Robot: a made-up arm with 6 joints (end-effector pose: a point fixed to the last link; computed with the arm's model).
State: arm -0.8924 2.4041 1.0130 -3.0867 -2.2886 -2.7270
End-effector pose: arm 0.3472 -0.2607 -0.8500 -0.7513 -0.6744 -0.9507
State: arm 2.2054 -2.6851 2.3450 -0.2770 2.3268 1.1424
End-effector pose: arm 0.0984 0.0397 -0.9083 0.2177 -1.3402 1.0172
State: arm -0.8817 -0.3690 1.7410 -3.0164 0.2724 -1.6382
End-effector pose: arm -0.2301 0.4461 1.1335 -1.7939 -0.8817 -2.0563
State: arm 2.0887 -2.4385 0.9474 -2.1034 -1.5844 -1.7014
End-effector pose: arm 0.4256 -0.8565 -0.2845 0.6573 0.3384 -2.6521
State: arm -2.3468 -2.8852 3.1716 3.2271 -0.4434 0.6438
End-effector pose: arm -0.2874 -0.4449 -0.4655 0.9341 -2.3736 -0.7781
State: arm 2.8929 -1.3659 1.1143 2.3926 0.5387 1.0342
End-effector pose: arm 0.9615 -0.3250 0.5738 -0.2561 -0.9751 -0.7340
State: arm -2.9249 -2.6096 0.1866 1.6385 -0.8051 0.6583
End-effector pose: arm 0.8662 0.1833 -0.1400 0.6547 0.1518 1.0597
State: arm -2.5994 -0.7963 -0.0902 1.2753 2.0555 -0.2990
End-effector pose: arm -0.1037 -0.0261 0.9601 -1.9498 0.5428 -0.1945
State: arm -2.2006 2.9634 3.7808 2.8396 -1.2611 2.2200
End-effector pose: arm -0.2156 -0.4691 0.1815 -1.2972 -1.6271 -0.4468
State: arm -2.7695 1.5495 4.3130 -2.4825 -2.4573 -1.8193
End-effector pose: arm 0.1458 -0.0338 0.4479 0.7213 0.7519 -1.8619
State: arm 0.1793 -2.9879 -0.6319 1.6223 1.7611 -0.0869
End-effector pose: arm -0.5998 -0.1031 0.0679 1.7437 1.8224 0.5682
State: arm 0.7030 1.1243 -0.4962 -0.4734 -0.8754 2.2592
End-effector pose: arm 0.3165 0.1435 -0.3165 -1.0341 1.1625 2.6493
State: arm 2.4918 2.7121 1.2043 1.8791 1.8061 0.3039
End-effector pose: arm -0.2860 0.1766 -0.9296 -0.4520 0.2013 -1.9056
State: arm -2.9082 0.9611 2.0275 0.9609 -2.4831 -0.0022
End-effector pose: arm -0.6145 -0.0831 1.0146 -1.4958 0.0682 1.8497
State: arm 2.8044 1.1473 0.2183 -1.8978 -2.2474 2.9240
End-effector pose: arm -0.7006 0.2092 -0.2598 -1.0536 -0.0151 -1.7638
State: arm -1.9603 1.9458 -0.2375 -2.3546 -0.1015 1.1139
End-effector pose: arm 0.0735 -0.0198 -0.5248 -2.1558 -0.3929 1.6565
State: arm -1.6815 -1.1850 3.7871 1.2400 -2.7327 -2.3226
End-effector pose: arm -0.0167 0.1638 -0.2974 0.9342 -0.8346 1.8508
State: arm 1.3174 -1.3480 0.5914 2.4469 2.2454 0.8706
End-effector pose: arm -0.2672 -0.7042 0.8231 1.0182 1.8208 0.8207
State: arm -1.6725 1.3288 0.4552 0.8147 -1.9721 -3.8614
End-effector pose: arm -0.1671 -0.9146 -0.2056 0.5482 1.3338 1.8247
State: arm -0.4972 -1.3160 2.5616 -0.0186 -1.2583 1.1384
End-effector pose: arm -0.8701 0.3505 -0.1860 -1.0235 -2.2602 -1.6544
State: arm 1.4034 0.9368 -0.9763 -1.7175 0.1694 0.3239
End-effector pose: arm -0.0068 0.0537 -0.1724 -0.3309 1.4485 -0.2716
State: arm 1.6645 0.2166 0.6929 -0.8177 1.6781 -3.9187
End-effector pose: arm 0.0058 0.7199 0.8161 -0.2348 -0.5562 -0.4393
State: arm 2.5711 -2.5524 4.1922 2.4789 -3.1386 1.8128
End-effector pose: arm -0.2986 0.0915 0.1030 -2.2163 0.8469 0.3006
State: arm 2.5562 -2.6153 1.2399 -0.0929 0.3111 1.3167
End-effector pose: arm 0.6693 -0.3160 -0.6833 1.9839 0.1882 -1.3382
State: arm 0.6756 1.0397 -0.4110 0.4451 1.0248 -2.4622
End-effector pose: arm 0.4670 0.2506 -0.2751 1.8609 1.3634 0.0253
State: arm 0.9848 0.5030 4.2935 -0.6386 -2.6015 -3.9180
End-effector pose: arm -0.1153 -0.3289 0.1945 -1.7996 -1.5408 -1.1913
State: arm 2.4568 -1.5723 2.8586 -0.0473 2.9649 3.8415
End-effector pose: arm 0.5688 -0.3266 -0.4921 -1.1613 -1.7535 -1.1721
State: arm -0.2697 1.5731 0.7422 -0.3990 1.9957 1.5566
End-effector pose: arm 0.8132 -0.3270 -0.3766 -1.3865 -0.4058 -1.4194
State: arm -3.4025 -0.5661 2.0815 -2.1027 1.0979 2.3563
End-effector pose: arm 0.7390 -0.2534 0.9157 2.1138 0.7380 1.3077
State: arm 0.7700 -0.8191 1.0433 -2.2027 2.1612 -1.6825
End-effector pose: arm -0.3612 -0.2623 1.1016 -1.1775 0.3799 0.2021
